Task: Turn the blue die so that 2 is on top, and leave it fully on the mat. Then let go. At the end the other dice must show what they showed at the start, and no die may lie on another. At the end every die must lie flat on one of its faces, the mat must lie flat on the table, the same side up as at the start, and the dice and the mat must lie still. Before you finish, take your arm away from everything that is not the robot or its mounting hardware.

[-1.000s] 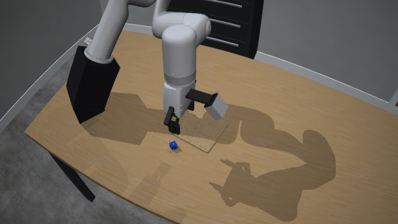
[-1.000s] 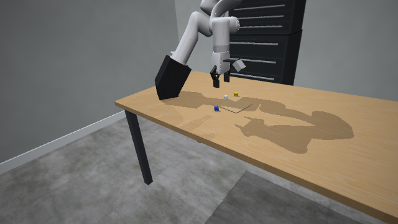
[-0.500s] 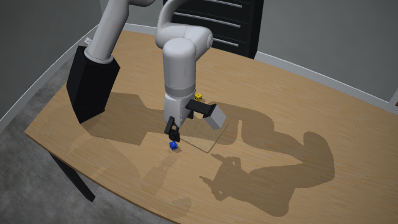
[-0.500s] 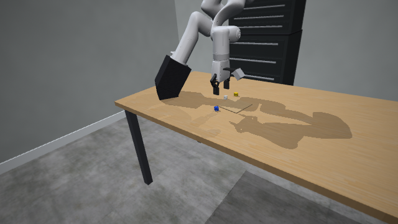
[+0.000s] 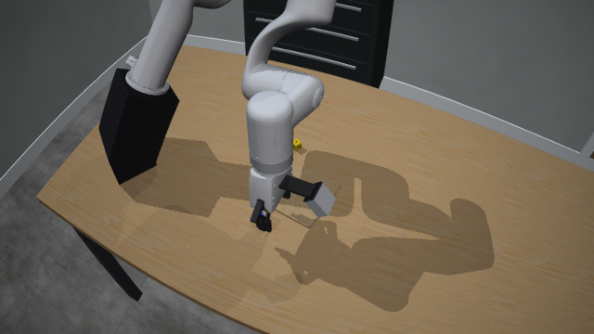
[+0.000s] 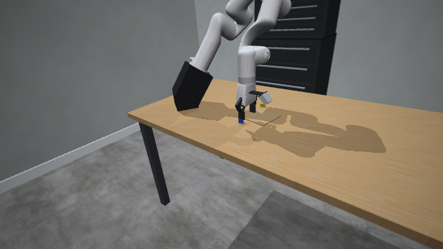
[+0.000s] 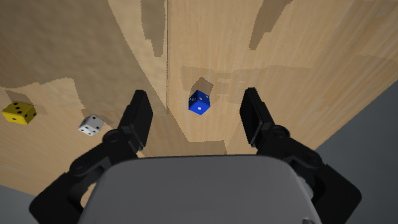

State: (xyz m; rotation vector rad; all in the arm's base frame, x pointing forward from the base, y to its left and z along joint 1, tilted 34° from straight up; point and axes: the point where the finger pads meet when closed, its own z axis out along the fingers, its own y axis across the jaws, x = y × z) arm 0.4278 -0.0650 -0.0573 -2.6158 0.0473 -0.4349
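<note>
Right now my hand is 40 mm above the blue die, 30 mm past it and 10 mm to the left of it. The rest, counted from my hand: white die (150 mm to the left, 80 mm behind, 40 mm below); yellow die (220 mm to the left, 60 mm behind, 40 mm below); mat (100 mm to the left, 50 mm below, 10 mm ahead).
</note>
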